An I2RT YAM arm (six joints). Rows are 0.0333 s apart.
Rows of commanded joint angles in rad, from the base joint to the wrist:
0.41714 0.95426 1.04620 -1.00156 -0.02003 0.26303
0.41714 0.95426 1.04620 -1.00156 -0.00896 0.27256
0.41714 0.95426 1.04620 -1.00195 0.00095 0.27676
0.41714 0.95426 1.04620 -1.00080 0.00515 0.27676
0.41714 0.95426 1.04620 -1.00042 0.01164 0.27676
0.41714 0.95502 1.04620 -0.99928 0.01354 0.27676
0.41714 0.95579 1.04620 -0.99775 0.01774 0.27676
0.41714 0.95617 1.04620 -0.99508 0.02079 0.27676
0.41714 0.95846 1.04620 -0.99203 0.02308 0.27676
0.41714 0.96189 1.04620 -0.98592 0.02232 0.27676
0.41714 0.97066 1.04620 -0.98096 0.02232 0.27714
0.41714 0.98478 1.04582 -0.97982 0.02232 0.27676
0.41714 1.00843 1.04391 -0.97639 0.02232 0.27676
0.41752 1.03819 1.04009 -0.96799 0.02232 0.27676
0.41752 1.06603 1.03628 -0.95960 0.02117 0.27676
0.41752 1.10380 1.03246 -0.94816 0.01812 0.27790
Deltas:
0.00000 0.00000 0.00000 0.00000 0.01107 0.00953
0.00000 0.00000 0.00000 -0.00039 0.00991 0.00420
0.00000 0.00000 0.00000 0.00115 0.00420 0.00000
0.00000 0.00000 0.00000 0.00038 0.00649 0.00000
0.00000 0.00076 0.00000 0.00114 0.00190 0.00000
0.00000 0.00077 0.00000 0.00153 0.00420 0.00000
0.00000 0.00038 0.00000 0.00267 0.00305 0.00000
0.00000 0.00229 0.00000 0.00305 0.00229 0.00000
0.00000 0.00343 0.00000 0.00611 -0.00076 0.00000
0.00000 0.00877 0.00000 0.00496 0.00000 0.00038
0.00000 0.01412 -0.00038 0.00114 0.00000 -0.00038
0.00000 0.02365 -0.00191 0.00343 0.00000 0.00000
0.00038 0.02976 -0.00382 0.00840 0.00000 0.00000
0.00000 0.02784 -0.00381 0.00839 -0.00115 0.00000
0.00000 0.03777 -0.00382 0.01144 -0.00305 0.00114

